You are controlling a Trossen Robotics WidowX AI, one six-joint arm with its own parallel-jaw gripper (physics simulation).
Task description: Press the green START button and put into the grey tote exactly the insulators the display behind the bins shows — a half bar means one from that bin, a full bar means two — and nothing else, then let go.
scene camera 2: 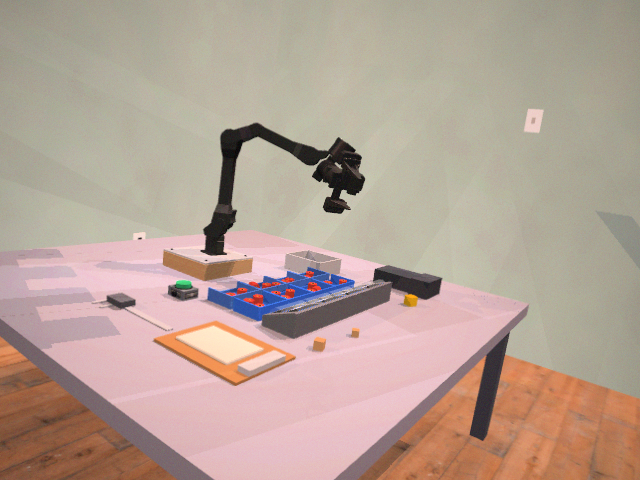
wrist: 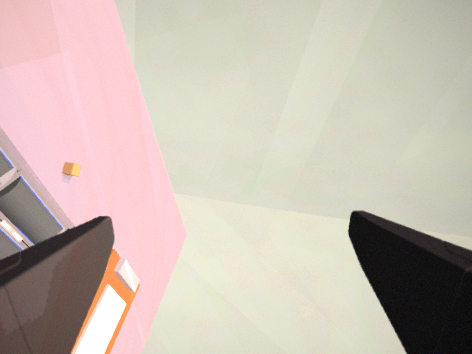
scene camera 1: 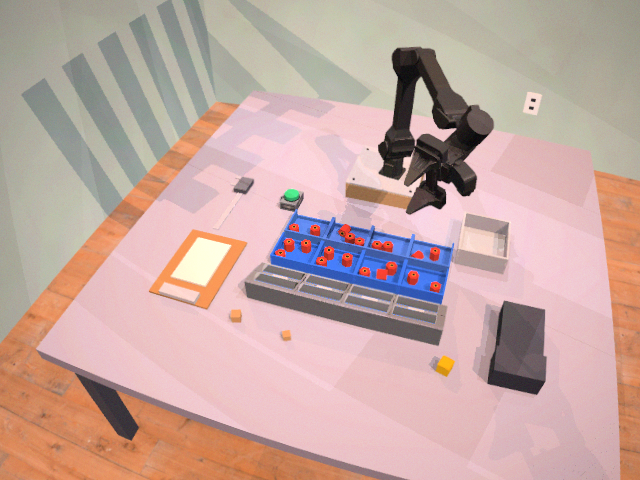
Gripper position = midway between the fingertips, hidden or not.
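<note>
My gripper (scene camera 1: 406,199), open, holding nothing. Grey display bar (scene camera 1: 388,323). Grey tote (scene camera 1: 484,241). My gripper again (scene camera 2: 354,194). Grey display bar (scene camera 2: 291,324), grey tote (scene camera 2: 299,261). My gripper (wrist: 233,225).
</note>
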